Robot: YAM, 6 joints.
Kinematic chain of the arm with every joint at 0, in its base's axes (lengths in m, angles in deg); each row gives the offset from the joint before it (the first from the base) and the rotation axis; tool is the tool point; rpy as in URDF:
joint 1: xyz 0 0 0.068 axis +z
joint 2: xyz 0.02 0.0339 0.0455 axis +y
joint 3: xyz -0.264 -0.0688 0 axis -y
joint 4: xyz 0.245 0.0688 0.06 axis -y
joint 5: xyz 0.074 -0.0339 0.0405 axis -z
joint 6: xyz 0.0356 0 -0.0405 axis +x
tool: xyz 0 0 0 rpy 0 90 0
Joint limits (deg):
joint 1: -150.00..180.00
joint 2: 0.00..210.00
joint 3: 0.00..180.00
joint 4: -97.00..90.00
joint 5: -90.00..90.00
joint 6: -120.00..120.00
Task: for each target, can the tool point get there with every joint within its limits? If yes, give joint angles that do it. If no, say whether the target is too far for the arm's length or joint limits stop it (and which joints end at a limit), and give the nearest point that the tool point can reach.
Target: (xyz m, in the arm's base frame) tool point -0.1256 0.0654 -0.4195
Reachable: no: joint limits stop it (at a limit: joint 2) | nearest point -0.1378 0.0717 -0.3681 | short by 0.053 m
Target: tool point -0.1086 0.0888 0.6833
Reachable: yes | joints -47.13 54.55 135.07 2.31 32.61 8.50
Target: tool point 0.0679 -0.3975 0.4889
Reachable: yes | joints 103.57 16.76 128.63 -8.36 -49.88 -66.32
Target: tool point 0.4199 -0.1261 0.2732
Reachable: yes | joints -16.85 114.02 102.74 -46.19 -1.66 -26.28
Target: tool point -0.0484 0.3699 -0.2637
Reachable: yes | joints 92.79 189.84 103.06 8.01 -58.45 3.21
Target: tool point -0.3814 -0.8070 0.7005
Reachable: no: too far | nearest point -0.2304 -0.4876 0.4628 | short by 0.426 m
